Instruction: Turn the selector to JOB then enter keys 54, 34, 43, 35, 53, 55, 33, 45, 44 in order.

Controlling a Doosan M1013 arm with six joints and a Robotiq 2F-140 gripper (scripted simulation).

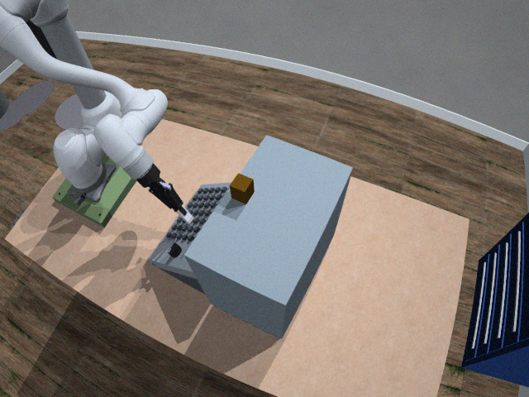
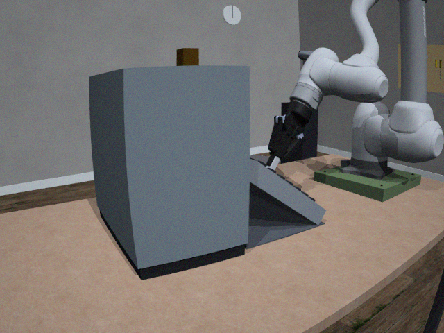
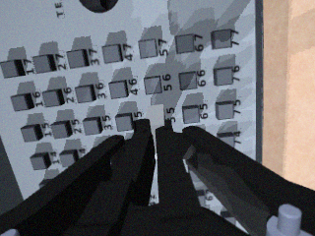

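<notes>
Now: the key 60 mm to the left of my hand, 60 mm ahead of it and 10 mm below it. The rest, counted from my hand: black selector knob (140 mm to the right, 10 mm ahead).
</notes>
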